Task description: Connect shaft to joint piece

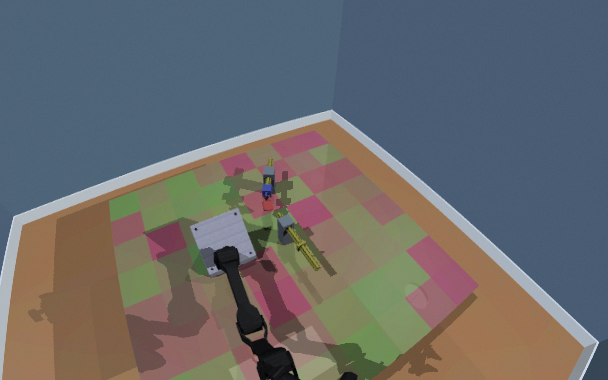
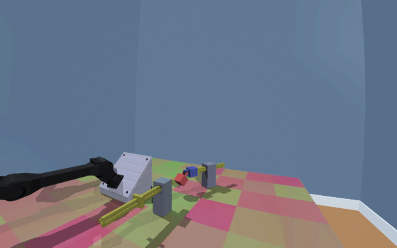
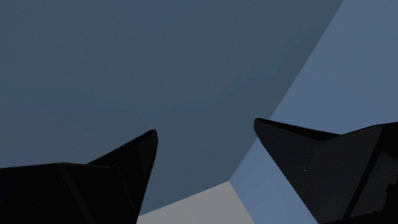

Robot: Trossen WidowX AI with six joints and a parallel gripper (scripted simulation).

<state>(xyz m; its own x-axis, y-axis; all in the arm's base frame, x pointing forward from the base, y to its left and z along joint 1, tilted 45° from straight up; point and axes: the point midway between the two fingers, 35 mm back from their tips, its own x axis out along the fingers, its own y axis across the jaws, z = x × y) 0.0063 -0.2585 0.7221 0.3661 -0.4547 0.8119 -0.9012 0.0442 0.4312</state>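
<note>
Now: gripper tip 86 cm to the right of the red square joint piece, 32 cm above it and 28 cm short of it.
</note>
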